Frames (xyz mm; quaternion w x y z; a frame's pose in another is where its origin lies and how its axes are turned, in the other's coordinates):
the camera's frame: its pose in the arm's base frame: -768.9 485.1 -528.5 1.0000 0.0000 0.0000 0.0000
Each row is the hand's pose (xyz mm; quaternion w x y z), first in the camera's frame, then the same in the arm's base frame.
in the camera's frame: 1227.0 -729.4 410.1 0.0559 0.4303 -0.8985 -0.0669
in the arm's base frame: 458.1 -244.3 -118.4 0.0559 0.4303 -0.8985 -0.0669
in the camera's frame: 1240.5 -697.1 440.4 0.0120 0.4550 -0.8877 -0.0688
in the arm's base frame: 471.6 -212.0 -88.1 0.0120 0.4550 -0.8877 -0.0688
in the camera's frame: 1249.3 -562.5 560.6 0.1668 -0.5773 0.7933 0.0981
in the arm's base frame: 480.4 -77.4 32.1 0.1668 -0.5773 0.7933 0.0981
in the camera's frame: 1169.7 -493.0 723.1 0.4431 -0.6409 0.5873 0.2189
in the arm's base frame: 400.8 -7.9 194.6 0.4431 -0.6409 0.5873 0.2189
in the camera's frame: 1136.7 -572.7 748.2 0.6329 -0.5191 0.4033 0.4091
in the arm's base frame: 367.8 -87.6 219.7 0.6329 -0.5191 0.4033 0.4091
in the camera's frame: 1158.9 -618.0 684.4 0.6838 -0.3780 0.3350 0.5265
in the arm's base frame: 390.0 -132.9 155.9 0.6838 -0.3780 0.3350 0.5265
